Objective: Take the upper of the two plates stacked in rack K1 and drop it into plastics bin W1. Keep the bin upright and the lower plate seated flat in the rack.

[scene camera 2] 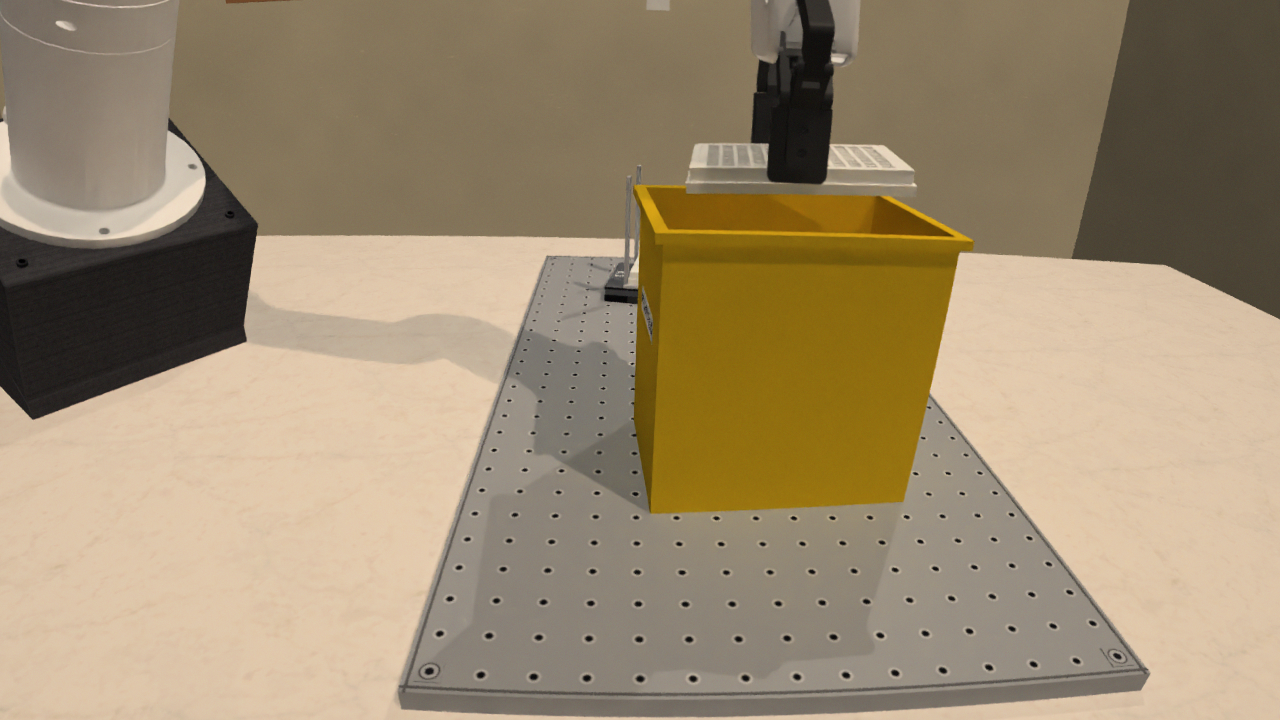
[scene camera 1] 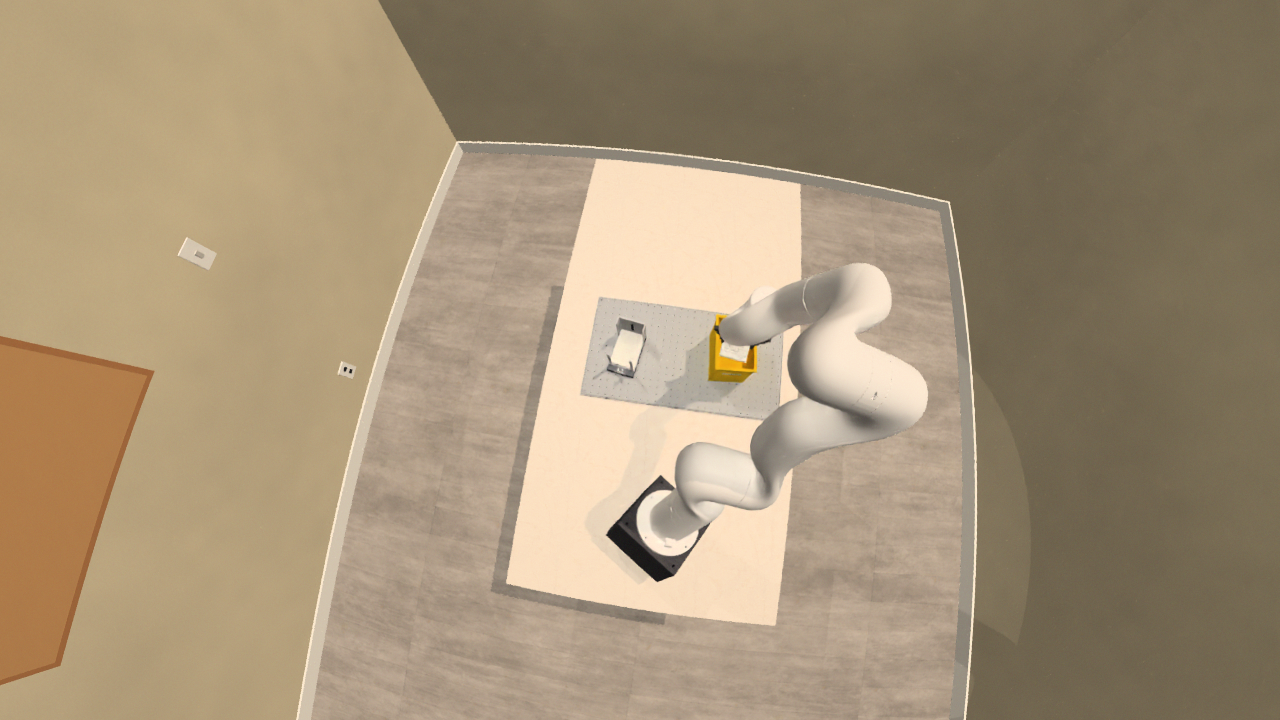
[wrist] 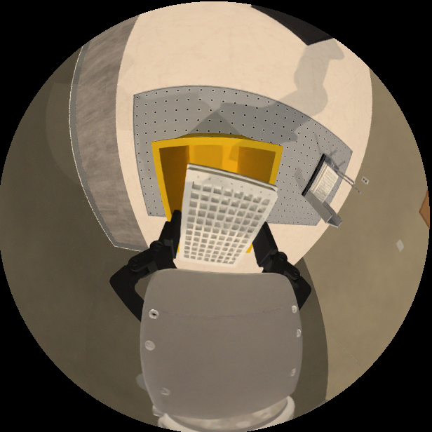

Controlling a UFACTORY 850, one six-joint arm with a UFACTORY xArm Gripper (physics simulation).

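My gripper [scene camera 2: 787,147] [wrist: 220,225] is shut on the upper plate, one black finger on each long side. This white plate [scene camera 1: 735,351] [scene camera 2: 868,162] [wrist: 220,215] is roughly level, over the mouth of bin W1, close above rim height; the exact gap is unclear. The yellow bin [scene camera 1: 732,374] [scene camera 2: 787,376] [wrist: 210,155] stands upright. The lower plate [scene camera 1: 628,349] [wrist: 325,186] lies in rack K1 [scene camera 1: 631,324] [scene camera 2: 619,293] [wrist: 326,212] and looks flat. In the scene camera 2 view the bin hides most of the rack. In the scene camera 1 view the arm hides the fingers.
Bin and rack stand on a grey perforated board [scene camera 1: 680,394] [scene camera 2: 572,644] [wrist: 165,107] on the pale table [scene camera 1: 689,232] [scene camera 2: 223,537] [wrist: 200,50]. Thin upright rods [scene camera 2: 629,214] [wrist: 347,177] rise at the rack. The arm's black base [scene camera 1: 653,559] [scene camera 2: 125,304] stands off the board.
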